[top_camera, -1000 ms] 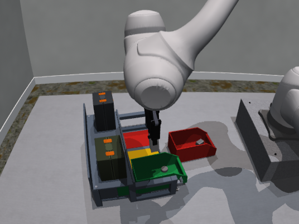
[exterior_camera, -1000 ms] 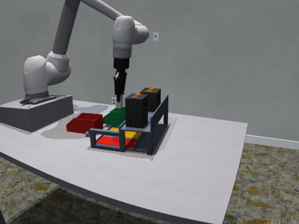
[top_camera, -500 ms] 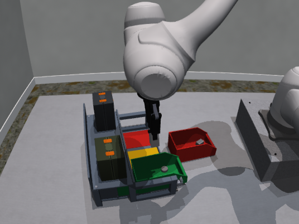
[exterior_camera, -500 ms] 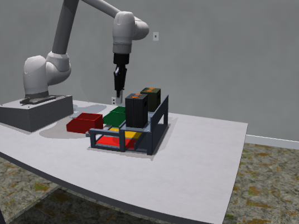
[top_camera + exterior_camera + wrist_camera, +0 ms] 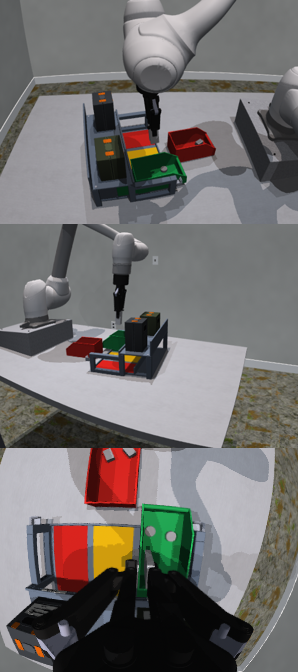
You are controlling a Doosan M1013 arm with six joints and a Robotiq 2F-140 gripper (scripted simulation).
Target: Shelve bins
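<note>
Now: hand 2 cm past the green bin, 5 cm to the right of it and 13 cm above it. Round my hand: red bin 15 cm behind, 11 cm to the right, 15 cm below.
</note>
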